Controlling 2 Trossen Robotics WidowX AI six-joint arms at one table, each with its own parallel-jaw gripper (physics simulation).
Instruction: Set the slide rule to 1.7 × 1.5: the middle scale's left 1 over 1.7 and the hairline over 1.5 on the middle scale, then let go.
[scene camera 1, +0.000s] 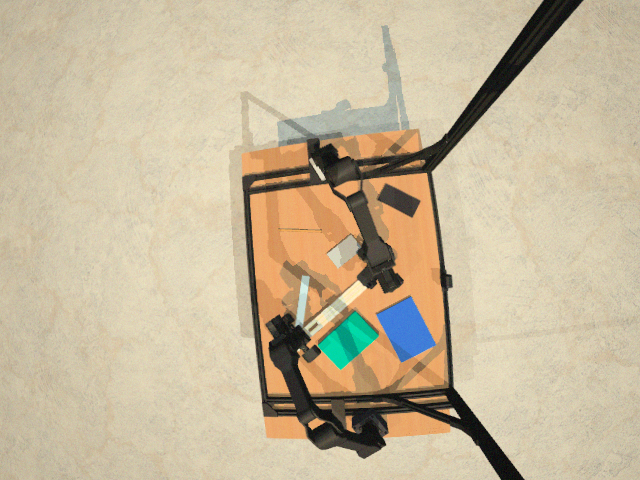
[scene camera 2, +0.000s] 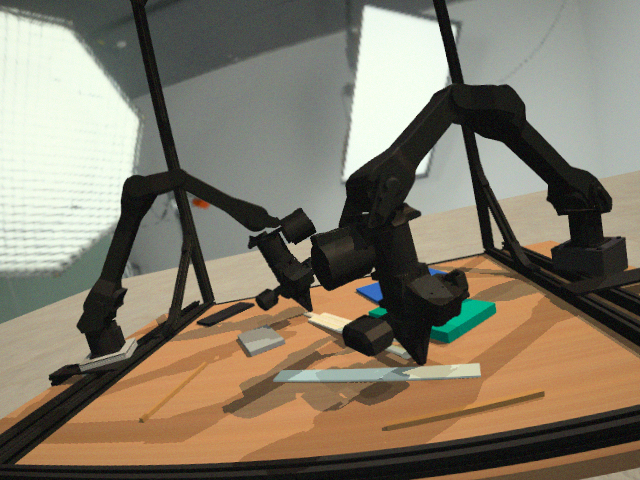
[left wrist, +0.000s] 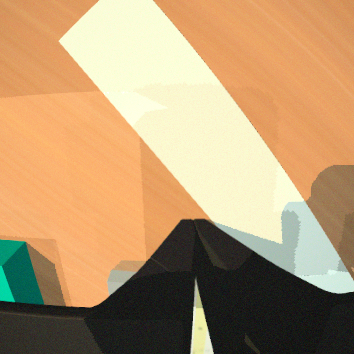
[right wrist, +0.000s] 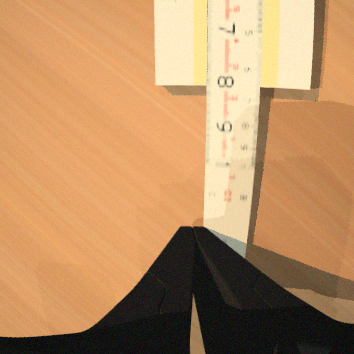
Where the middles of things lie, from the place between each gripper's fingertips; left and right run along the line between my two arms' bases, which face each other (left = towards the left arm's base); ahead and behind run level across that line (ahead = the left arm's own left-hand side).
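Pale strip (scene camera 2: 457, 371): my left gripper 8 cm to the left of it. From my left hand: slide rule (scene camera 1: 326, 313), 17 cm behind, 10 cm to the right, 1 cm above; middle slide (right wrist: 233, 41), 20 cm behind, 12 cm to the right, 1 cm above; green block (scene camera 1: 354, 334), 16 cm behind, 5 cm to the left, 1 cm above.
From my right hand: slide rule, 160 mm ahead, 90 mm to the left, 10 mm above; grey block (scene camera 2: 264, 338), 120 mm ahead, 100 mm to the right; middle slide, 130 mm ahead, 70 mm to the left, 10 mm above; blue block (scene camera 1: 403, 324), 60 mm behind, 240 mm to the left. By its middle, middle slide nearer to my right hand than to my left gripper.
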